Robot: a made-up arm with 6 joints.
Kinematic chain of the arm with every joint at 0, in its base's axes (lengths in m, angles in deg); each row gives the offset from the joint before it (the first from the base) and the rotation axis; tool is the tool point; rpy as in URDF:
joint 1: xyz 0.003 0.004 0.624 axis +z
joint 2: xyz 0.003 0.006 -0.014 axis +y
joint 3: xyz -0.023 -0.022 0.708 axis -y
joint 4: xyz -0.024 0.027 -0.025 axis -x
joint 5: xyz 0.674 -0.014 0 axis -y
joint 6: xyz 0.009 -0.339 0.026 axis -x
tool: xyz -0.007 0.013 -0.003 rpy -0.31 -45.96 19
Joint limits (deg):
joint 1: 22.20..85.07
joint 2: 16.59..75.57
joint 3: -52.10..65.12
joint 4: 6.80..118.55
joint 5: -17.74..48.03
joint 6: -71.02..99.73
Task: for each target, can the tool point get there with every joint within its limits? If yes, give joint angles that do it. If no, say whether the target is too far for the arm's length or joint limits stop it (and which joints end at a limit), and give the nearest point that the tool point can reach.
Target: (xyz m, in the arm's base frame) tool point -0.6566 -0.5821 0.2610
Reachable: no: joint limits stop it (at a limit: joint 1, joint 2, joint 3, joint 4, joint 5) | nearest point 0.4114 -0.1912 0.2724 | short by 1.137 m
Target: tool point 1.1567 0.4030 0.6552
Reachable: yes | joints 26.94 58.71 7.08 53.26 5.44 -43.88
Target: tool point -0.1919 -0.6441 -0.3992
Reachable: no: joint limits stop it (at a limit: joint 1, joint 2, joint 3, joint 4, joint 5, joint 6) | nearest point 0.4212 -0.1800 0.2527 | short by 1.008 m
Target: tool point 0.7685 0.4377 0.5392
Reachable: yes | joints 41.14 44.36 -35.26 54.93 0.65 51.29
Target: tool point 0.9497 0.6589 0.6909
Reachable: yes | joints 31.09 51.94 -5.80 96.20 31.04 -18.50
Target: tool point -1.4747 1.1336 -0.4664
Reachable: no: too far | nearest point -0.1298 0.8729 0.1164 | short by 1.489 m
